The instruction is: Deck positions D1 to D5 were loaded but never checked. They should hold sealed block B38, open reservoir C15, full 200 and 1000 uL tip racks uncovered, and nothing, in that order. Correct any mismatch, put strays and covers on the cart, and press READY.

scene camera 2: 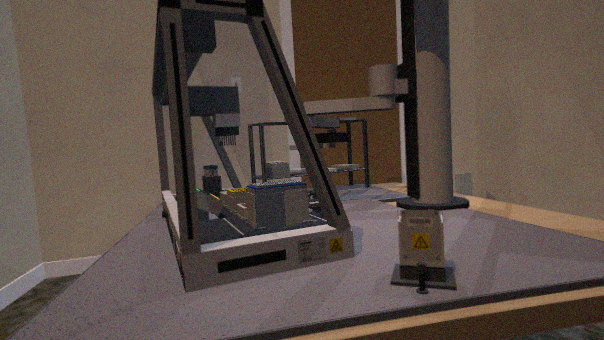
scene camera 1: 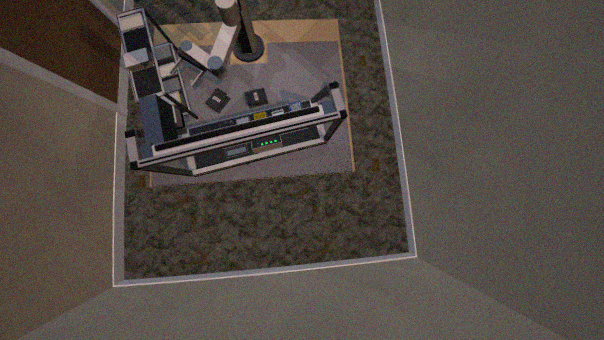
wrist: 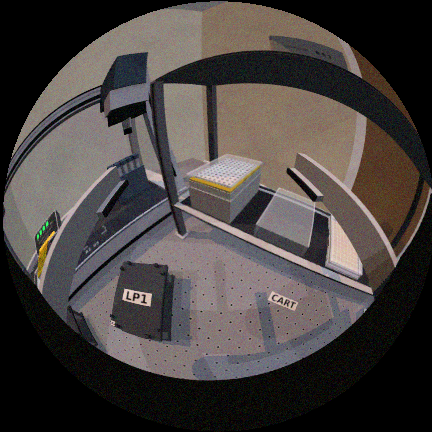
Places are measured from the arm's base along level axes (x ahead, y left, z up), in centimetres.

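Pixels of known places: gripper, fingertip midpoint: (scene camera 1: 181,79) (wrist: 205,160); arm's base at its link origin: (scene camera 2: 431,205) (scene camera 1: 248,48).
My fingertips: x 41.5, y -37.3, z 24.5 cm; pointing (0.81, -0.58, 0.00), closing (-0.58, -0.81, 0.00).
For each thing: its top centre in the pictures, then the offset to it from my fingertips. "pt": a spot on its surface instead.
- pale tip rack at its top centre: (wrist: 228,165) (scene camera 1: 169,99) dx +8.9, dy -11.1, dz -6.1 cm
- translucent cover at its top centre: (wrist: 291,210) (scene camera 1: 169,85) dx -3.7, dy -14.4, dz -10.7 cm
- flat white plate at its top centre: (wrist: 347,240) (scene camera 1: 166,69) dx -16.4, dy -17.8, dz -11.5 cm
- yellow piece at its top centre: (scene camera 2: 249,188) (wrist: 41,257) (scene camera 1: 261,121) dx +25.6, dy +46.5, dz -11.4 cm
- black pad LP1 at its top centre: (wrist: 133,295) (scene camera 1: 216,98) dx +3.9, dy +14.2, dz -17.2 cm
- CART label at a spot on its surface: (wrist: 283,300) pt dx -12.6, dy -6.3, dz -23.1 cm
My gripper (scene camera 1: 186,73) (scene camera 2: 326,144) (wrist: 205,160) is open and empty, above the table before the cart (scene camera 2: 367,152) (wrist: 280,250). On the cart's lower shelf in the wrist view stand a pale tip rack (wrist: 227,187) with a yellow band under a clear cover, a translucent cover (wrist: 287,220) and a flat white plate (wrist: 345,250). On the deck, a blue-edged tip rack (scene camera 1: 295,106) (scene camera 2: 277,186) stands at the near end in scene camera 2, with a yellow piece (scene camera 1: 259,115) (scene camera 2: 236,190) beyond. Deck labels, seals and READY cannot be read.
The black pad LP1 (wrist: 142,300) lies on the table left of the CART label (wrist: 283,300); two pads (scene camera 1: 217,100) (scene camera 1: 256,97) show from above. A grey box (scene camera 1: 136,58) (scene camera 2: 277,169) stands on the cart's upper shelf. The deck's frame posts (scene camera 2: 305,125) rise beside the arm.
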